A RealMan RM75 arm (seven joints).
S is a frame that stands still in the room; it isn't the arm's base.
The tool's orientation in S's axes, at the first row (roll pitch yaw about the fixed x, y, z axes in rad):
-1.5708 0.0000 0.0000
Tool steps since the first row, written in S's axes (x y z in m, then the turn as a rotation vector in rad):
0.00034 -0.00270 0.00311 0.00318 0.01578 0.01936
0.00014 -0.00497 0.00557 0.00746 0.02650 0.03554
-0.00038 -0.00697 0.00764 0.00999 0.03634 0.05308
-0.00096 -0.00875 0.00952 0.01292 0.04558 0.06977
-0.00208 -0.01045 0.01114 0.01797 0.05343 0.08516
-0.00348 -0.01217 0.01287 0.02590 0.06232 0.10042
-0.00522 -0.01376 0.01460 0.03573 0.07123 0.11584
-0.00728 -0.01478 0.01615 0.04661 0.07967 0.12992
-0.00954 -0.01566 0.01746 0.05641 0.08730 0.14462
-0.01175 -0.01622 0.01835 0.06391 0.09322 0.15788
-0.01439 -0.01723 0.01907 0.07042 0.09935 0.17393
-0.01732 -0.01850 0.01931 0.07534 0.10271 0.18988
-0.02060 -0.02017 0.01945 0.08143 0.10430 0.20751
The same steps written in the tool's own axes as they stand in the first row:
0.00034 -0.00311 -0.00270 0.00318 -0.01936 0.01578
0.00014 -0.00557 -0.00497 0.00746 -0.03554 0.02650
-0.00038 -0.00764 -0.00697 0.00999 -0.05308 0.03634
-0.00096 -0.00952 -0.00875 0.01292 -0.06977 0.04558
-0.00208 -0.01114 -0.01045 0.01797 -0.08516 0.05343
-0.00348 -0.01287 -0.01217 0.02590 -0.10042 0.06232
-0.00522 -0.01460 -0.01376 0.03573 -0.11584 0.07123
-0.00728 -0.01615 -0.01478 0.04661 -0.12992 0.07967
-0.00954 -0.01746 -0.01566 0.05641 -0.14462 0.08730
-0.01175 -0.01835 -0.01622 0.06391 -0.15788 0.09322
-0.01439 -0.01907 -0.01723 0.07042 -0.17393 0.09935
-0.01732 -0.01931 -0.01850 0.07534 -0.18988 0.10271
-0.02060 -0.01945 -0.02017 0.08143 -0.20751 0.10430

